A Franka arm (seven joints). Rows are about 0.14 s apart.
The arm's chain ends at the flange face. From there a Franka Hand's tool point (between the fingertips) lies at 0.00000 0.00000 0.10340 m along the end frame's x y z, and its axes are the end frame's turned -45 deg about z.
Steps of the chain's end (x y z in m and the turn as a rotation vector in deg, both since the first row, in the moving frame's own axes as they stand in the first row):
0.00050 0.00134 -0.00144 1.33 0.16 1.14
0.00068 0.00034 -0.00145 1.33 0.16 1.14
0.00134 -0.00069 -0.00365 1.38 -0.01 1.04
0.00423 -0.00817 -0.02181 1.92 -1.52 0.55
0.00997 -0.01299 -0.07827 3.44 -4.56 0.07
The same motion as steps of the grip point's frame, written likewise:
0.00132 -0.00017 -0.00147 0.83 1.05 1.14
0.00216 -0.00075 -0.00148 0.83 1.05 1.14
0.00320 -0.00130 -0.00368 0.98 0.97 1.04
0.00930 -0.00717 -0.02190 2.43 0.28 0.55
0.01481 -0.01233 -0.07878 5.66 -0.79 0.07

